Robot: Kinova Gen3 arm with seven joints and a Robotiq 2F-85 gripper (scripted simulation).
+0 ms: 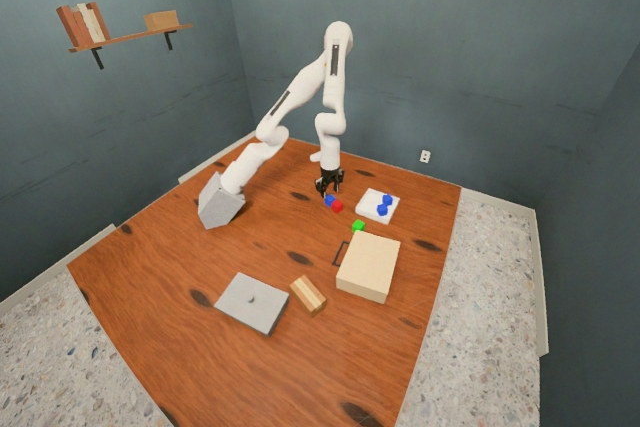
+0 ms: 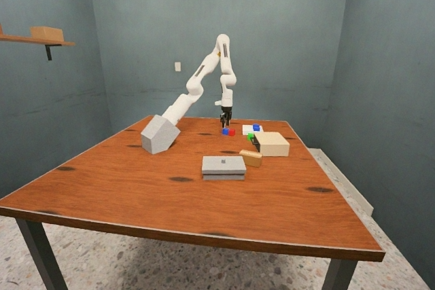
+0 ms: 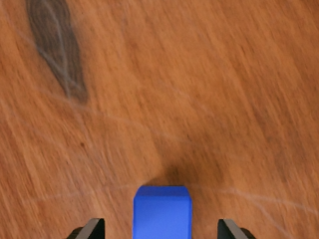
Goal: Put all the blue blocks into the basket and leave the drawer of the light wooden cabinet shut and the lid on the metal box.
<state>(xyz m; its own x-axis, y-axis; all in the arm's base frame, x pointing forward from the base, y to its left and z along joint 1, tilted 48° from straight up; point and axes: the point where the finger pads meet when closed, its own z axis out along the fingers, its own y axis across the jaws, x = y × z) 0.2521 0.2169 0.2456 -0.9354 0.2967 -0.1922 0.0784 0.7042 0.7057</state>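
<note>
Right now my hand is 50 mm short of the red block and 50 mm above it. Round my hand: white basket: 160 mm ahead, 130 mm to the left, 60 mm below; then light wooden cabinet: 330 mm ahead, 130 mm to the right, 30 mm below; then green block: 190 mm ahead, 20 mm to the right, 50 mm below.
</note>
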